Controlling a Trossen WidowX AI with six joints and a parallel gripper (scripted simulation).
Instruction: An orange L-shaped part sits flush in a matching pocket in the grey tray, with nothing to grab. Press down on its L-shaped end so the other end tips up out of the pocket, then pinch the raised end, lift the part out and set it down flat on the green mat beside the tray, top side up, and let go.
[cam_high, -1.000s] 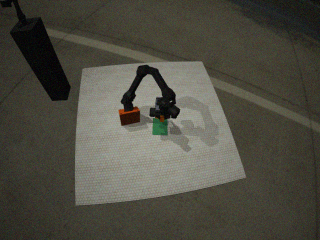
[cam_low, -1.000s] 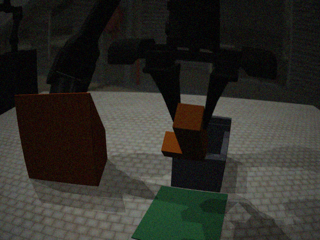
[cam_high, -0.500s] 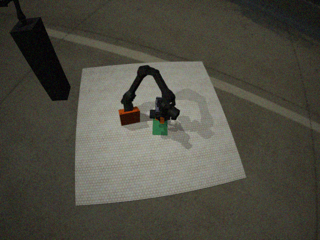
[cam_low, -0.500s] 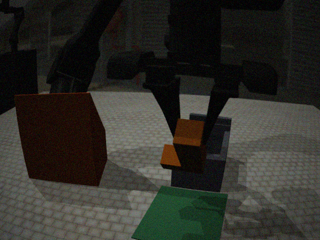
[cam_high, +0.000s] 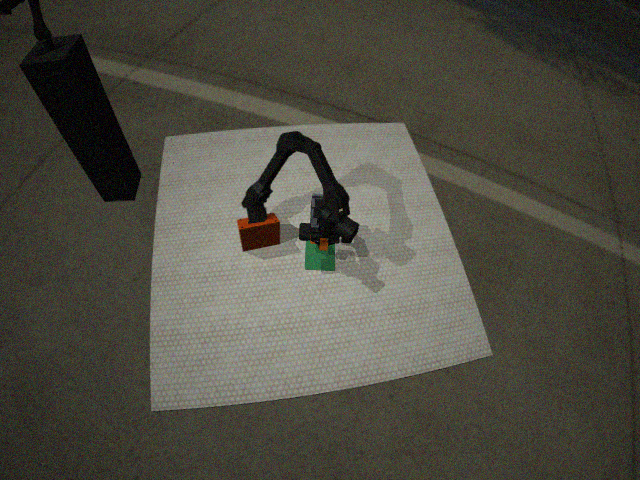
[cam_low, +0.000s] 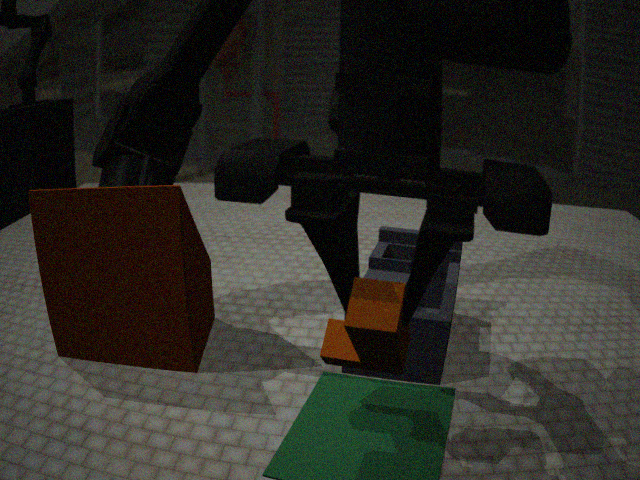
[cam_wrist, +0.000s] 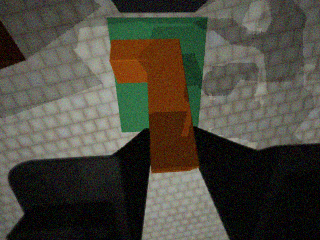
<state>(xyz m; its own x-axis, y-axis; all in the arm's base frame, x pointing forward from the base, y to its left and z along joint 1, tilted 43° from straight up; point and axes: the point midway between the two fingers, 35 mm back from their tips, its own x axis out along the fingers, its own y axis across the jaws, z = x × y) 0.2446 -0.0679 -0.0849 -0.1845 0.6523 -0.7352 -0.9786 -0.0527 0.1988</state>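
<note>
Right now the green mat is 130 mm below my gripper tip and 20 mm to the left of it. From my gripper tip the other things lie so: orange L-shaped part (30 mm to the left, 30 mm below, 10 mm behind).
</note>
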